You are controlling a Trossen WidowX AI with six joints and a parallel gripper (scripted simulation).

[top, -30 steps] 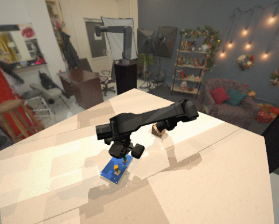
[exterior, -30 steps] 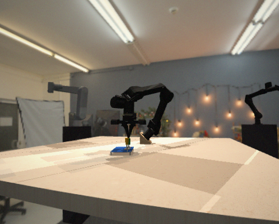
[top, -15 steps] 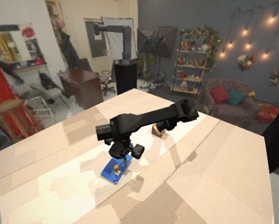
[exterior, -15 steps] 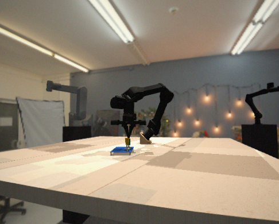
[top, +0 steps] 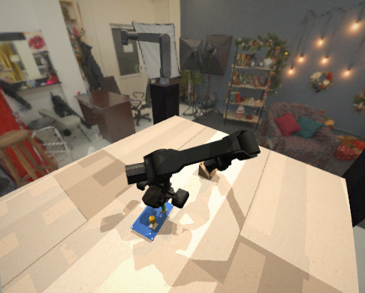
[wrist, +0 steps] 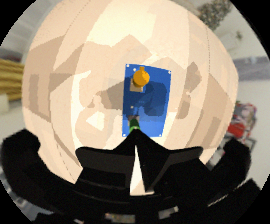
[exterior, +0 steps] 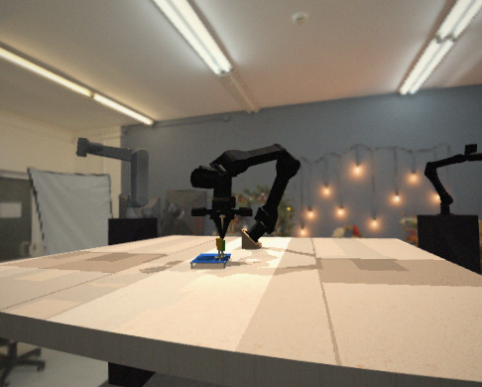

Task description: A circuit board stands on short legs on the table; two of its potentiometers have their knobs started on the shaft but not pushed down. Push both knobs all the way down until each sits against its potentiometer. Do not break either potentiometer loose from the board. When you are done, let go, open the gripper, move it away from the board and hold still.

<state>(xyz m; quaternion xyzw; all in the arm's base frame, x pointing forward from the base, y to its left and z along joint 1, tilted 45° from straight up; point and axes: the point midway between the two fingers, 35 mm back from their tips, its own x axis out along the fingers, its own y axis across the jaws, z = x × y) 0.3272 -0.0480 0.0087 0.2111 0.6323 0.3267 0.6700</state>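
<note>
My gripper tip is now 1 cm above the green knob. Round my gripper tip: orange-yellow knob: 7 cm ahead, 1 cm to the left.
</note>
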